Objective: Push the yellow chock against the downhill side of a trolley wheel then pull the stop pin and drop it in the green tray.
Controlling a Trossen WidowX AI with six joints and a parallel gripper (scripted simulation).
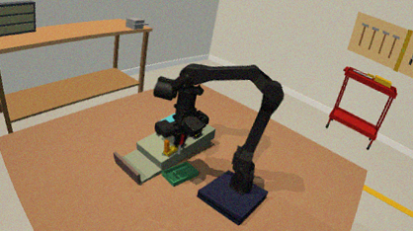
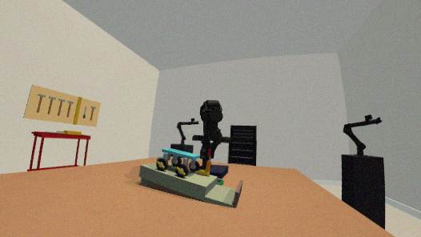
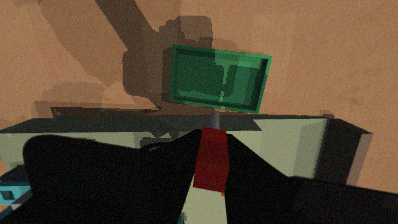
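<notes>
Now: the green tray 20 mm behind my gripper tip and 140 mm below it. The rest, counted from my gripper tip: red-headed stop pin right at my gripper tip; yellow chock 50 mm ahead, 10 mm to the right, 50 mm below; trolley 120 mm ahead, 90 mm to the right, 30 mm below.
</notes>
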